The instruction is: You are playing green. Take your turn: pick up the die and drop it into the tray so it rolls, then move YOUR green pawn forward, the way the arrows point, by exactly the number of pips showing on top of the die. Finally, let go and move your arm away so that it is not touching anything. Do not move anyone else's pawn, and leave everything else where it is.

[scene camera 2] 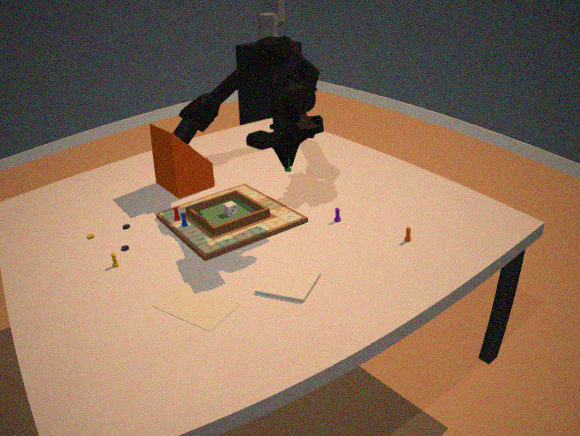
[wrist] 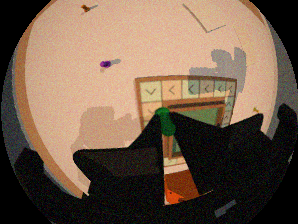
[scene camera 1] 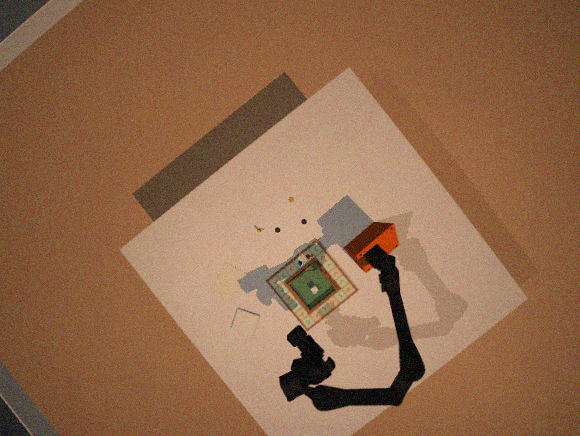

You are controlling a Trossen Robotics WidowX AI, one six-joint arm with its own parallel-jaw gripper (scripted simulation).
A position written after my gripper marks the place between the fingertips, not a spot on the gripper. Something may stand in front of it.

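There is a green pawn, and my gripper (scene camera 2: 287, 167) is holding it. I can see my gripper (scene camera 1: 309, 338) from scene camera 1 as well, and the wrist view gives me the gripper (wrist: 163, 117) again.
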